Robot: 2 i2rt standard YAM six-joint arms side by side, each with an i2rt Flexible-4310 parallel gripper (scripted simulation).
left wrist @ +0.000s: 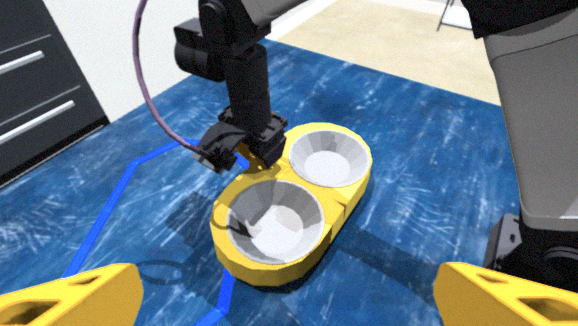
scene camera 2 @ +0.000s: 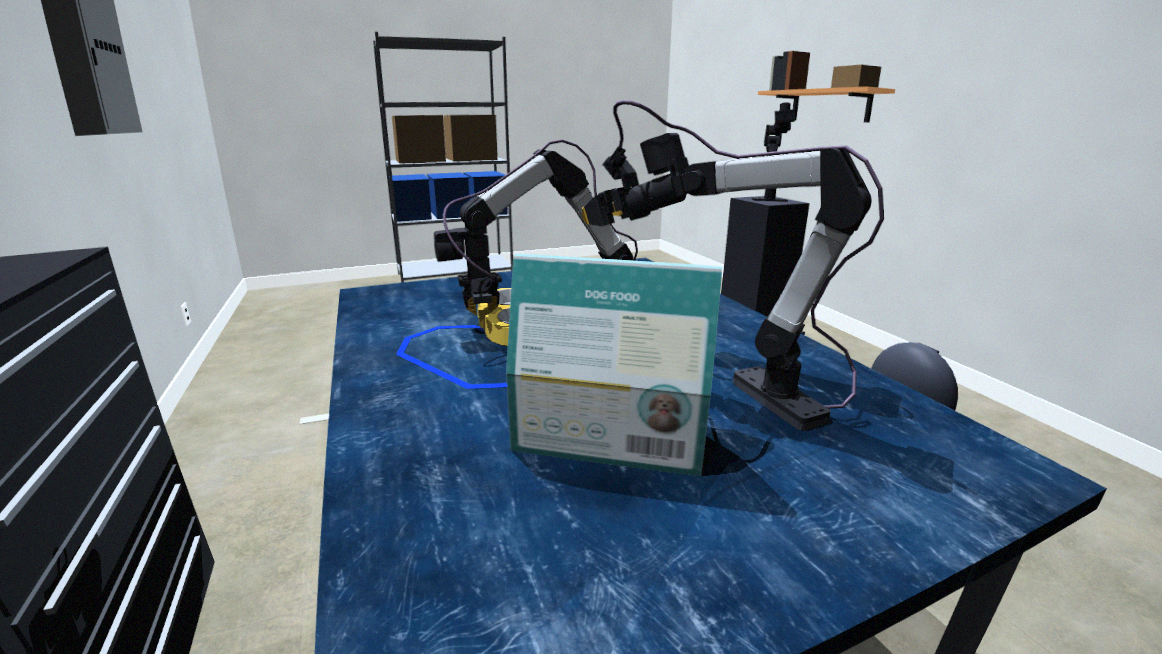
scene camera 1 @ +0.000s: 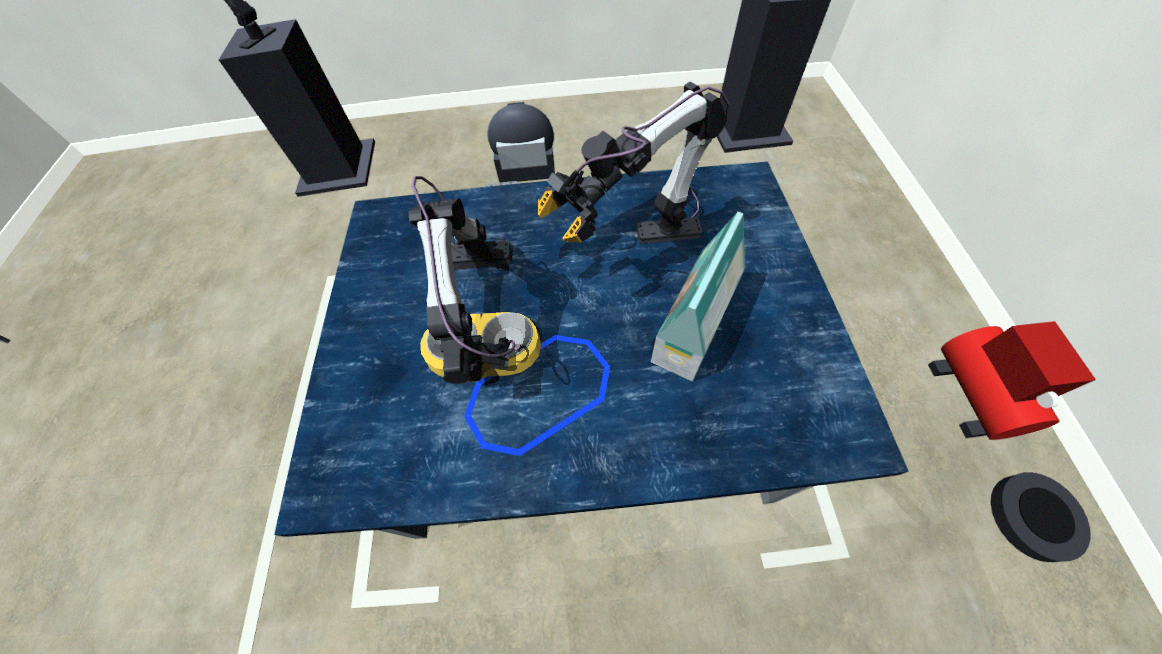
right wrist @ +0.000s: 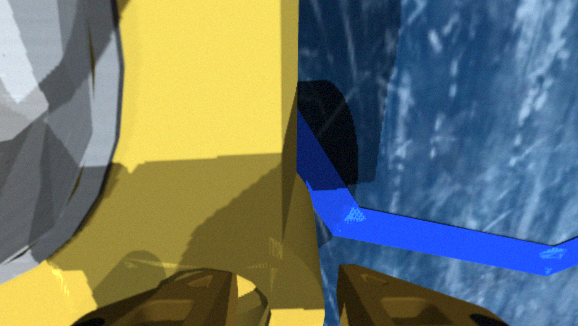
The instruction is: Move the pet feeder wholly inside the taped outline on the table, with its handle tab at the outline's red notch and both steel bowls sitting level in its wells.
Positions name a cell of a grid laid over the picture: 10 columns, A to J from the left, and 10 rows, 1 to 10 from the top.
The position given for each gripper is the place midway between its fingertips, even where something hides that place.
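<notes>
Left gripper (scene camera 2: F4), (scene camera 1: E4), (left wrist: F9) and right gripper (right wrist: E9), (left wrist: E6) visible. Also visible: a steel bowl (left wrist: F5), a steel bowl (right wrist: B4), and a yellow pet feeder (scene camera 1: E6), (scene camera 2: E6), (left wrist: F7), (right wrist: D6).
</notes>
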